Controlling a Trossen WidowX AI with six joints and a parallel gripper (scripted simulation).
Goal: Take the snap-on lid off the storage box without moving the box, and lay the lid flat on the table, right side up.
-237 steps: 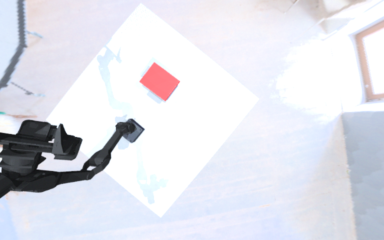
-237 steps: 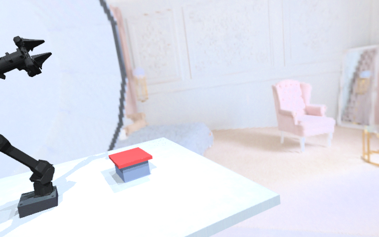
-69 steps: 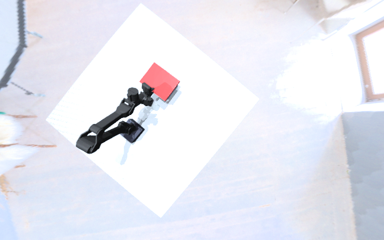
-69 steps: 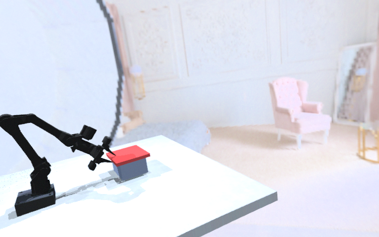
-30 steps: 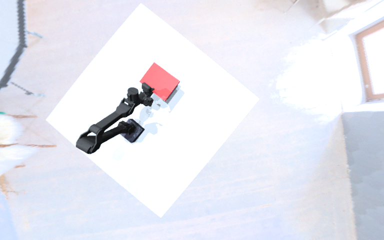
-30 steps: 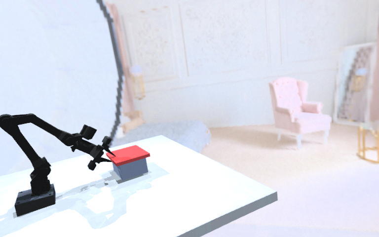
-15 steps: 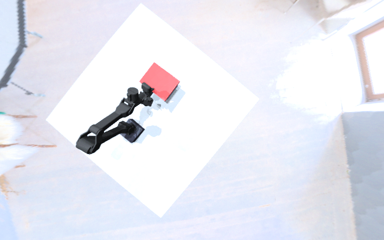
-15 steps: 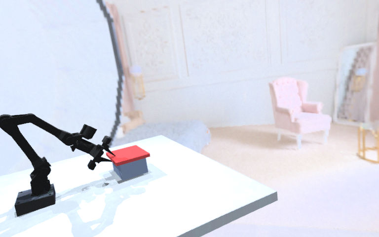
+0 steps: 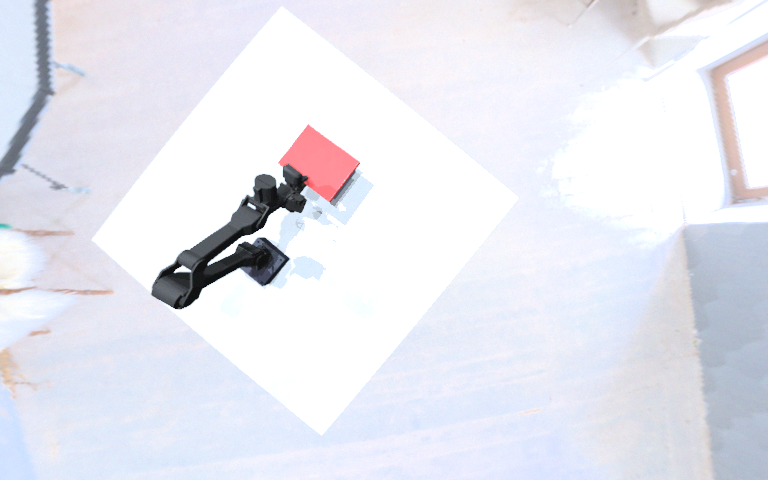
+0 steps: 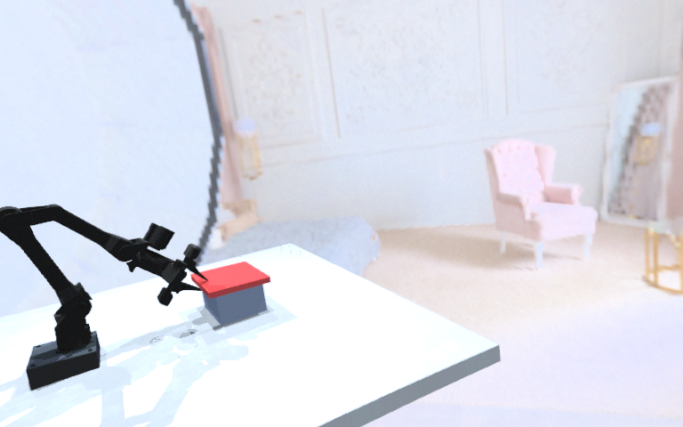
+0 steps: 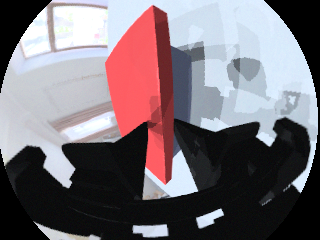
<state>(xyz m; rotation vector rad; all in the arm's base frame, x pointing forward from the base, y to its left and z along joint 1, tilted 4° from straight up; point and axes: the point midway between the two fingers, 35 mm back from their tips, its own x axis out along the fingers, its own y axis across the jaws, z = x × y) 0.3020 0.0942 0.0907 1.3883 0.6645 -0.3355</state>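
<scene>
Right now my gripper tip is 70 mm short of the red lid and 20 mm to the right of it. The rest, counted from my gripper tip: blue-grey storage box (70 mm ahead, 20 mm to the left, 50 mm below).
</scene>
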